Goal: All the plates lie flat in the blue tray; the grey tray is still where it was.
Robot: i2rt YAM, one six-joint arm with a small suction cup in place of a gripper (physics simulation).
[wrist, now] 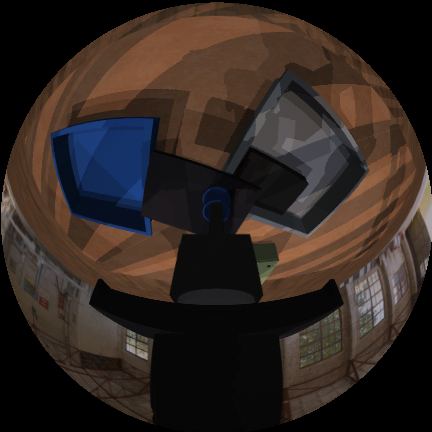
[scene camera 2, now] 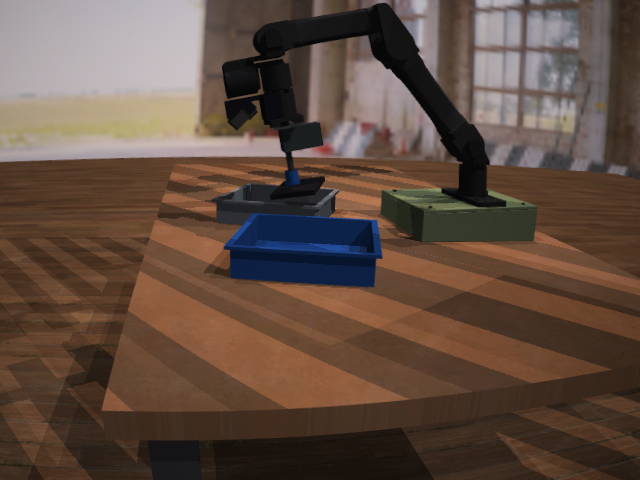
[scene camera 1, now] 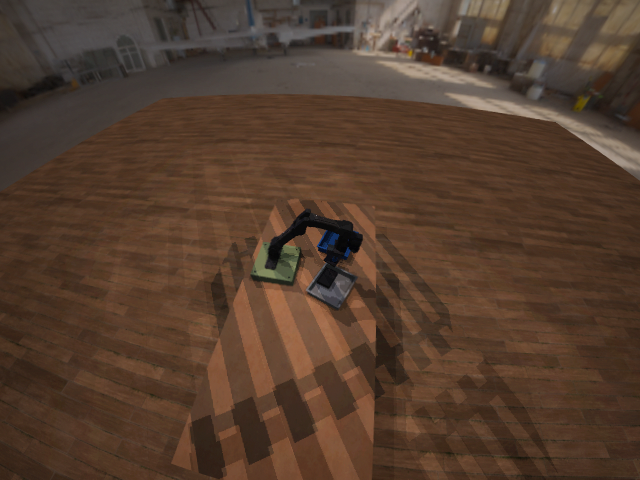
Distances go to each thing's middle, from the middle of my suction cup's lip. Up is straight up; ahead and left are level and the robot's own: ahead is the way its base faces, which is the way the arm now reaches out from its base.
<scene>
My suction cup is now 10 mm short of the blue tray (scene camera 2: 286, 248), 220 mm to the right of it and 80 mm above it. The rest, counted from my suction cup: grey tray (scene camera 2: 235, 207) 140 mm to the right, 80 mm below.
</scene>
